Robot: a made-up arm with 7 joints.
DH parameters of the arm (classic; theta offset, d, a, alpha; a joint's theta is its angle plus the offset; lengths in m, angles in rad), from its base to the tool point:
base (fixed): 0.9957 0 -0.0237 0
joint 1: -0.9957 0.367 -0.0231 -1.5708
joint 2: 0 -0.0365 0.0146 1.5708
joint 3: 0 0.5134 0.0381 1.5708
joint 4: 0 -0.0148 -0.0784 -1.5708
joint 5: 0 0.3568 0.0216 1.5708
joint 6: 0 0.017 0.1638 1.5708
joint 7: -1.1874 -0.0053 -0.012 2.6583
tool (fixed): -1.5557 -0.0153 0 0
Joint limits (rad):
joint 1: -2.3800..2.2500
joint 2: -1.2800..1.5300
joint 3: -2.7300..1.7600
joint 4: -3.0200..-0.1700
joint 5: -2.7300..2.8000
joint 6: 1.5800..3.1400
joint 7: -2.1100..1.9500
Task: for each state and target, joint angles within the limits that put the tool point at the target. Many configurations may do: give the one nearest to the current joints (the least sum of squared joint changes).
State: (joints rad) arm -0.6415 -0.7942 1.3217 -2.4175 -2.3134 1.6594 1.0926
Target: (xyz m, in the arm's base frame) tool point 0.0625 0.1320 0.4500
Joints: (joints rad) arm -0.4295 -0.9390 1.1273 -2.9895 -2.3043 1.7184 1.1301
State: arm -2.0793 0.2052 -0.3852 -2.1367 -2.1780 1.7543 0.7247
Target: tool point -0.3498 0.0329 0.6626
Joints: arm -2.3800 -0.5134 -0.7030 -2.5510 -2.1837 1.7976 0.7615
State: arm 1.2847 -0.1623 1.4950 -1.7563 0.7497 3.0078 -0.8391
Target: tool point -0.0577 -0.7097 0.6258
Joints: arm 2.1521 -1.1559 1.7600 -1.8672 0.6150 3.1400 -0.8394
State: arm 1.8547 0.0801 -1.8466 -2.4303 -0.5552 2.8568 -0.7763
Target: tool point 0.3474 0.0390 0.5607
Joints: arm 1.8509 0.1652 -1.9889 -2.9576 -0.5442 3.0985 -0.7577
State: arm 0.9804 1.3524 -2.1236 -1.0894 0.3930 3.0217 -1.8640
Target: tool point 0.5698 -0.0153 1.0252
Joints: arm 0.6247 0.9572 -2.1429 -1.3998 0.4533 2.9430 -1.8619
